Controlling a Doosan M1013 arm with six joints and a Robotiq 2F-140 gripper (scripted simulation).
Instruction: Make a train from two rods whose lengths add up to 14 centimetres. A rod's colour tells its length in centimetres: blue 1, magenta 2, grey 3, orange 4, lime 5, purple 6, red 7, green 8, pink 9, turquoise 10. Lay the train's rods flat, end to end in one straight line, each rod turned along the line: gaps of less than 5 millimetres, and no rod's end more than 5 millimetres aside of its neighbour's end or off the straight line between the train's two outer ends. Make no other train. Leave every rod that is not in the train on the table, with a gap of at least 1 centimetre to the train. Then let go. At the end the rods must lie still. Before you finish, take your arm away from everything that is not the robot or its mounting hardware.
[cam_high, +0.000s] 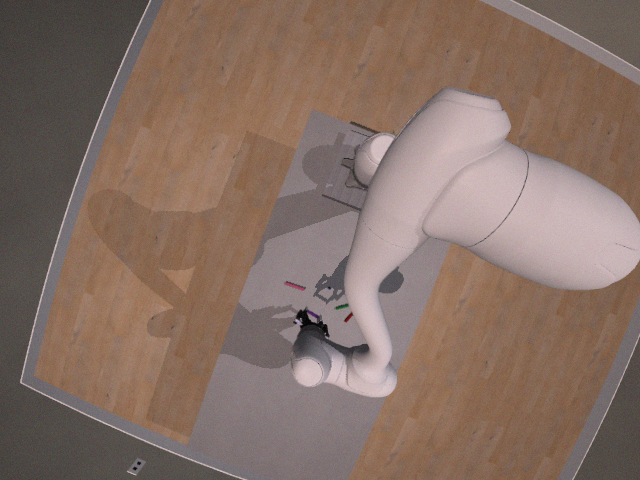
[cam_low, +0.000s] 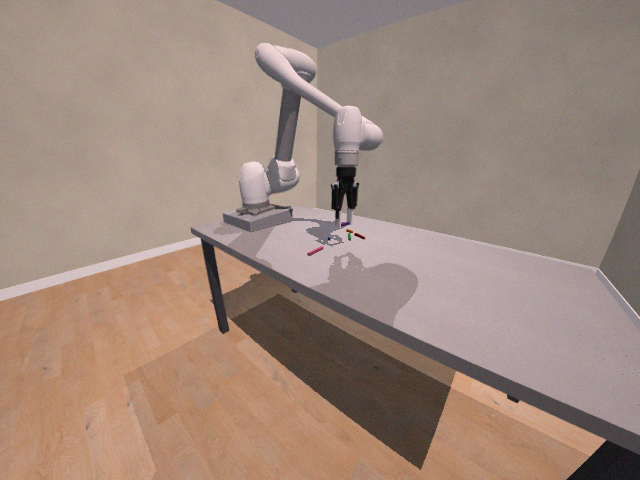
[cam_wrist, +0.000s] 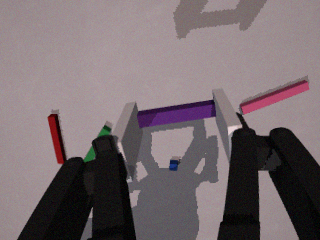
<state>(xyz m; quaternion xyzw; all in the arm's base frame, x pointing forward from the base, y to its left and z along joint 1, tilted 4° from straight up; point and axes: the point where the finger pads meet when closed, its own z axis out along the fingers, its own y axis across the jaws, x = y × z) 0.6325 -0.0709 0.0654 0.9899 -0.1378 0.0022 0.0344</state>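
Now: the green rod 14 cm to the left of my hand, 13 cm below it and 4 cm behind it. Round my hand: purple rod: 3 cm below; pink rod: 13 cm below, 10 cm to the right, 7 cm behind; small blue rod: 13 cm below, 10 cm behind, 5 cm to the left.
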